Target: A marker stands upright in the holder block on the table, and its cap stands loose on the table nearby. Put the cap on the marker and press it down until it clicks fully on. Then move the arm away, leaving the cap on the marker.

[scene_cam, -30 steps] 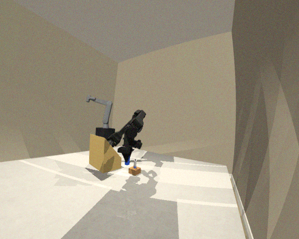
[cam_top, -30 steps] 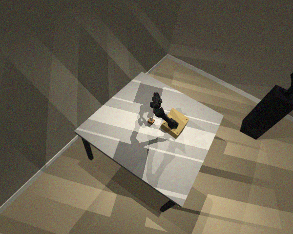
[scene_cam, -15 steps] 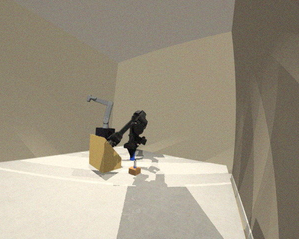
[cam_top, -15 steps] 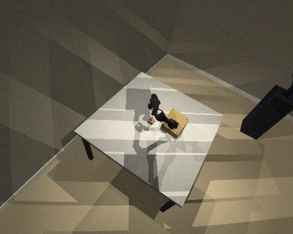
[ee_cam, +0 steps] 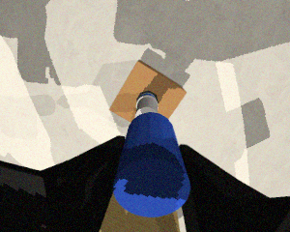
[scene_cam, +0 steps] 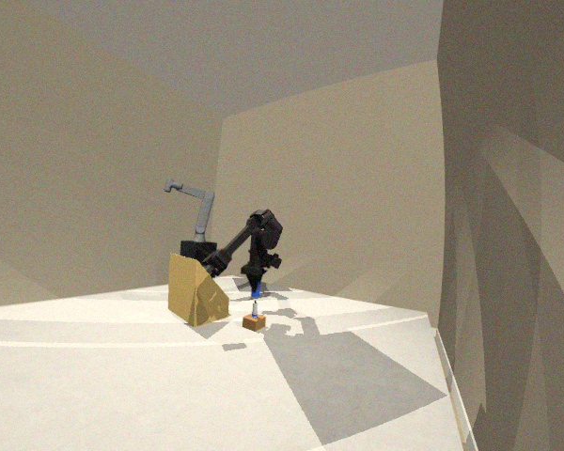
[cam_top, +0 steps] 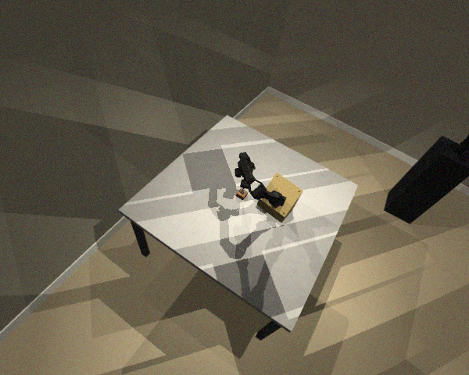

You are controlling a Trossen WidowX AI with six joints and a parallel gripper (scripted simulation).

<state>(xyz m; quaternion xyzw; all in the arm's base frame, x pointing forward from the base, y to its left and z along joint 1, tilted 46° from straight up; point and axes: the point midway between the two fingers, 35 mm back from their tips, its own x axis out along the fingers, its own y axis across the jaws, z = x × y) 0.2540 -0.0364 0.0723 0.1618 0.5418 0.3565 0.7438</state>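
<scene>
The brown holder block is 120 mm below my gripper tip. Also, from my gripper tip: blue cap (10 mm above).
</scene>
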